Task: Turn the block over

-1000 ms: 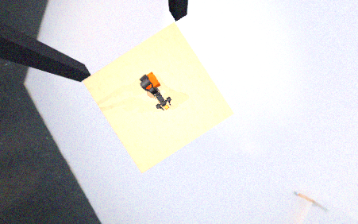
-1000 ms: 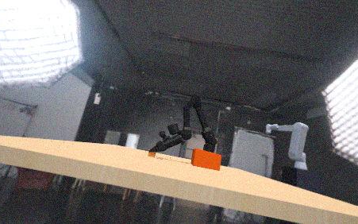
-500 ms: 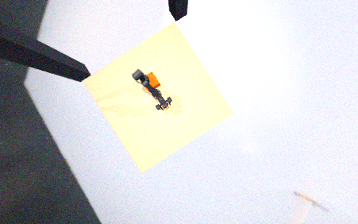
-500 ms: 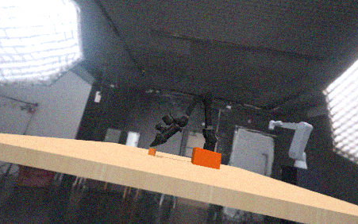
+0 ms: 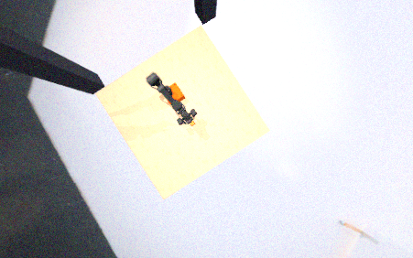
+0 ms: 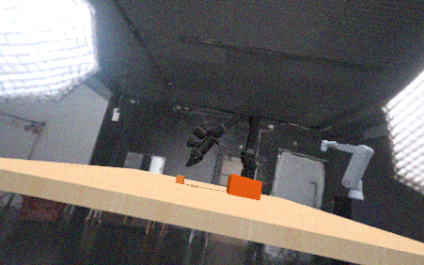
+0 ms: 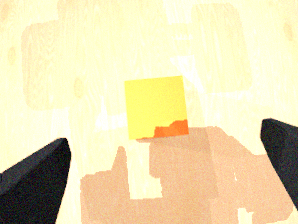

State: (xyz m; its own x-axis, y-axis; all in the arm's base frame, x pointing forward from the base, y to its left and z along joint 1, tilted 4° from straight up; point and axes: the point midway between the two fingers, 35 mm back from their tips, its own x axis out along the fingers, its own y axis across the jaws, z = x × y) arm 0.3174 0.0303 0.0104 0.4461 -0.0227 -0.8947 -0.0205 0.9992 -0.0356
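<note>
Now: the block 1 cm ahead of my gripper tip and 7 cm below it.
</note>
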